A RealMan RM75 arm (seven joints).
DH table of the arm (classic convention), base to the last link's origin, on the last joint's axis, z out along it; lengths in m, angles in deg. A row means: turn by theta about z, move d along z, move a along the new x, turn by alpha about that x. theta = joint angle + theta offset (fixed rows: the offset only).
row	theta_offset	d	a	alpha
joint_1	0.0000	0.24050	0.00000	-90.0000
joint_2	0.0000	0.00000	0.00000	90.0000
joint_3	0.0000	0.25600	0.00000	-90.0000
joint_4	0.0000	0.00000	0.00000	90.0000
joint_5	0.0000	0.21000	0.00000	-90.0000
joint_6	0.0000	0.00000	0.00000	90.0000
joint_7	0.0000	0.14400	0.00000	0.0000
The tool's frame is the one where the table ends.
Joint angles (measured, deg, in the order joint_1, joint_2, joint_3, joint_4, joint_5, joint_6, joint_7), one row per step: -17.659, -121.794, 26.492, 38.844, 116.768, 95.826, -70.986; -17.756, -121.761, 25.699, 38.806, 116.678, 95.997, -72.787; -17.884, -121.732, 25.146, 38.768, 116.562, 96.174, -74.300; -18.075, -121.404, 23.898, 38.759, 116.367, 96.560, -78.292; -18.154, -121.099, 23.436, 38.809, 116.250, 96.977, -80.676; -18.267, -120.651, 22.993, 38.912, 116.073, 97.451, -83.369
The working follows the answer.
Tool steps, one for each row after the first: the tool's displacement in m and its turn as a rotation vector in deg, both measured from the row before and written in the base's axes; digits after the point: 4 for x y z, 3 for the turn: -0.0003, 0.0006, 0.0020, -0.104, -1.287, 1.572; 0.0002, 0.0007, 0.0015, -0.166, -1.109, 1.179; -0.0010, 0.0014, 0.0052, -0.553, -2.494, 3.127; -0.0004, 0.0005, 0.0034, -0.585, -1.397, 1.581; -0.0005, 0.0009, 0.0046, -0.640, -1.455, 1.681
Tool pose at each row, in the base's axes (x y z in m, rotation vector in deg; rounded; the steps above come from the unrounded poses): -0.3227, 0.2567, 0.0106, -143.835, -43.218, -45.831; -0.3230, 0.2573, 0.0126, -142.730, -45.583, -46.960; -0.3228, 0.2581, 0.0141, -141.919, -47.451, -47.970; -0.3238, 0.2595, 0.0193, -139.846, -52.292, -50.005; -0.3242, 0.2600, 0.0228, -138.961, -54.973, -51.115; -0.3248, 0.2609, 0.0274, -137.988, -57.818, -52.239

